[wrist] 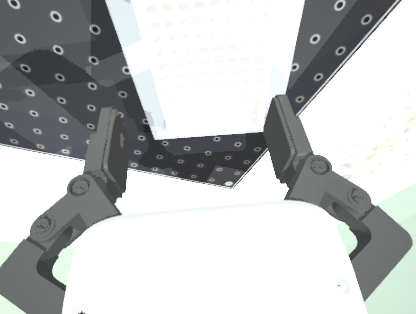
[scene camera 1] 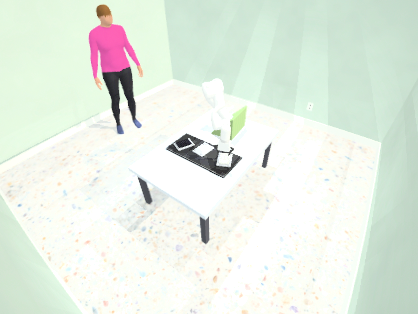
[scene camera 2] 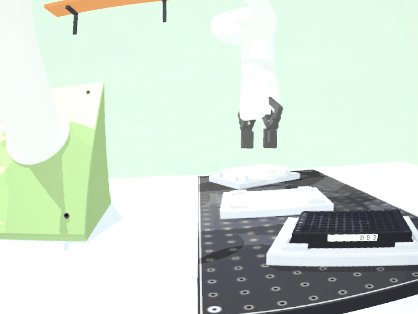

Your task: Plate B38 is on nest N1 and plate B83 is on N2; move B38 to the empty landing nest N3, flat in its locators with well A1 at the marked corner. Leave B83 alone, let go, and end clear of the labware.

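White plate B38 (scene camera 1: 225, 157) (scene camera 2: 261, 172) (wrist: 210, 65) sits on its white nest N1 (scene camera 2: 240, 183) (wrist: 129, 37); its label is not readable. My gripper (scene camera 2: 258, 140) (wrist: 196, 117) is open and empty, above the plate in scene camera 2. In the wrist view its fingers stand to either side of the plate's near end. The empty white nest N3 (scene camera 1: 203, 149) (scene camera 2: 275, 202) is in the middle. Black plate B83 (scene camera 1: 184, 143) (scene camera 2: 352, 225) sits on nest N2 (scene camera 2: 287, 256), with its label showing. The marked corner and well A1 cannot be made out.
The nests stand on a black perforated board (scene camera 1: 200, 160) (scene camera 2: 225, 290) (wrist: 75, 105) on a white table (scene camera 1: 170, 172). A green angled block (scene camera 1: 239, 122) (scene camera 2: 95, 175) stands by the arm's base. A person (scene camera 1: 111, 50) stands beyond the table. An orange shelf (scene camera 2: 110, 6) is on the wall.
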